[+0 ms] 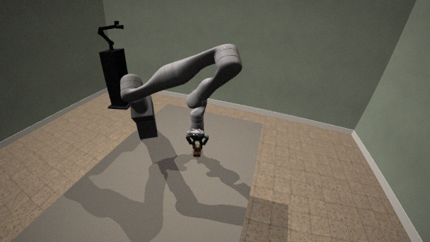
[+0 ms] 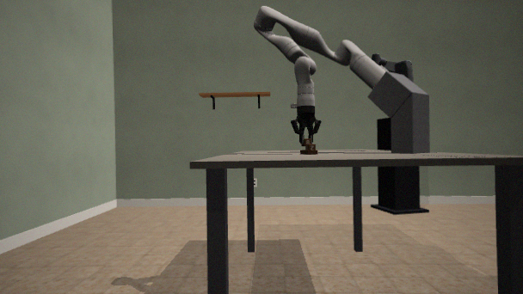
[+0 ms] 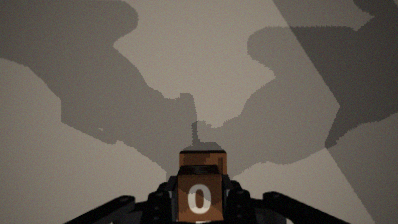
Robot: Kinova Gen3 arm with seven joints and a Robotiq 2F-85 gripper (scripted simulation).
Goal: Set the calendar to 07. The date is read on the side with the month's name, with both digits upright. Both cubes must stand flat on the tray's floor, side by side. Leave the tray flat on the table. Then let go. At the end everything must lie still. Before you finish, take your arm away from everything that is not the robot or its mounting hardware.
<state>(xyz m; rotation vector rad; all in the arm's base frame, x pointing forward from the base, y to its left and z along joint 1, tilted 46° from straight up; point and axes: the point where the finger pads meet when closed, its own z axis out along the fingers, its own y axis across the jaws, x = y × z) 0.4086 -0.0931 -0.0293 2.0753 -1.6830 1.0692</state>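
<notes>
Right now my hand is 50 mm above the calendar tray, 20 mm to the right of it and 10 mm past it.
</notes>
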